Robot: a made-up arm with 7 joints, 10 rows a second.
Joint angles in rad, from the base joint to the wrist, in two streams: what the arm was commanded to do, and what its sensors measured. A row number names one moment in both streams.
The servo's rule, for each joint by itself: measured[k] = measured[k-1] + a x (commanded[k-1-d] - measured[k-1]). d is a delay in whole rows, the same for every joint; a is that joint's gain. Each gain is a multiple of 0.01, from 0.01 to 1. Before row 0 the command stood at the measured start. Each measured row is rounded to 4 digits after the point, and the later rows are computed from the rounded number. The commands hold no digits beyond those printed.
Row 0, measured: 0.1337 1.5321 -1.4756 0.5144 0.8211 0.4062 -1.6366
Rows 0 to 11, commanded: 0.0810 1.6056 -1.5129 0.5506 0.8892 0.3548 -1.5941; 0.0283 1.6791 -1.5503 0.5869 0.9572 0.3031 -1.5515; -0.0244 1.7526 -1.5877 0.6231 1.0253 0.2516 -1.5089; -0.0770 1.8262 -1.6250 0.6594 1.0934 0.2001 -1.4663; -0.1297 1.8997 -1.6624 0.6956 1.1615 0.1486 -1.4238; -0.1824 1.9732 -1.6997 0.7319 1.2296 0.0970 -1.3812; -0.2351 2.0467 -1.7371 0.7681 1.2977 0.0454 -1.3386; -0.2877 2.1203 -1.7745 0.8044 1.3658 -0.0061 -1.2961; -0.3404 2.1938 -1.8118 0.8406 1.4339 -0.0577 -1.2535; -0.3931 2.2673 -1.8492 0.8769 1.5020 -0.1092 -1.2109; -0.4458 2.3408 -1.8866 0.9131 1.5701 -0.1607 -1.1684; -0.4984 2.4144 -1.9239 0.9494 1.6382 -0.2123 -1.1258
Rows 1 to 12, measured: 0.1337 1.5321 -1.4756 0.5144 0.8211 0.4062 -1.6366; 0.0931 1.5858 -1.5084 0.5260 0.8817 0.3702 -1.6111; 0.0432 1.6539 -1.5453 0.5455 0.9489 0.3232 -1.5753; -0.0089 1.7260 -1.5826 0.5703 1.0169 0.2731 -1.5355; -0.0613 1.7991 -1.6199 0.5988 1.0850 0.2220 -1.4940; -0.1140 1.8725 -1.6573 0.6298 1.1531 0.1706 -1.4519; -0.1667 1.9460 -1.6946 0.6625 1.2212 0.1191 -1.4095; -0.2194 2.0195 -1.7320 0.6963 1.2893 0.0675 -1.3670; -0.2720 2.0931 -1.7694 0.7309 1.3574 0.0160 -1.3245; -0.3247 2.1666 -1.8067 0.7660 1.4255 -0.0356 -1.2819; -0.3774 2.2401 -1.8441 0.8015 1.4936 -0.0871 -1.2393; -0.4301 2.3136 -1.8815 0.8372 1.5617 -0.1386 -1.1968
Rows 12 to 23, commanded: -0.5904 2.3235 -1.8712 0.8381 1.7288 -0.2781 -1.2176; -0.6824 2.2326 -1.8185 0.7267 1.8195 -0.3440 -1.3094; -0.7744 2.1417 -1.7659 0.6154 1.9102 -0.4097 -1.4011; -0.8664 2.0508 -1.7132 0.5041 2.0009 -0.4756 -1.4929; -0.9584 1.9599 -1.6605 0.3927 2.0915 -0.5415 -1.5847; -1.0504 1.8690 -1.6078 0.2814 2.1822 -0.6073 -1.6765; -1.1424 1.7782 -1.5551 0.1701 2.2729 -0.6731 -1.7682; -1.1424 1.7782 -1.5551 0.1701 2.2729 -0.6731 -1.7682; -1.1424 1.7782 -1.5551 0.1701 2.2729 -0.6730 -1.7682; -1.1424 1.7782 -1.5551 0.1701 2.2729 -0.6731 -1.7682; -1.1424 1.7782 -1.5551 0.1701 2.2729 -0.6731 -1.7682; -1.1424 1.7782 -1.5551 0.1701 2.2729 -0.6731 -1.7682
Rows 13 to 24, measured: -0.4827 2.3872 -1.9188 0.8731 1.6298 -0.1902 -1.1542; -0.5656 2.3407 -1.8769 0.8619 1.7179 -0.2517 -1.1922; -0.6555 2.2618 -1.8255 0.8186 1.8083 -0.3163 -1.2625; -0.7471 2.1741 -1.7731 0.7536 1.8990 -0.3817 -1.3457; -0.8390 2.0841 -1.7204 0.6738 1.9897 -0.4474 -1.4340; -0.9309 1.9934 -1.6677 0.5838 2.0803 -0.5133 -1.5244; -1.0229 1.9026 -1.6150 0.4870 2.1710 -0.5791 -1.6157; -1.1149 1.8118 -1.5623 0.3856 2.2617 -0.6449 -1.7072; -1.1361 1.7873 -1.5560 0.3166 2.2717 -0.6646 -1.7438; -1.1410 1.7807 -1.5552 0.2697 2.2728 -0.6705 -1.7584; -1.1421 1.7789 -1.5551 0.2378 2.2729 -0.6723 -1.7643; -1.1423 1.7784 -1.5551 0.2161 2.2729 -0.6729 -1.7666
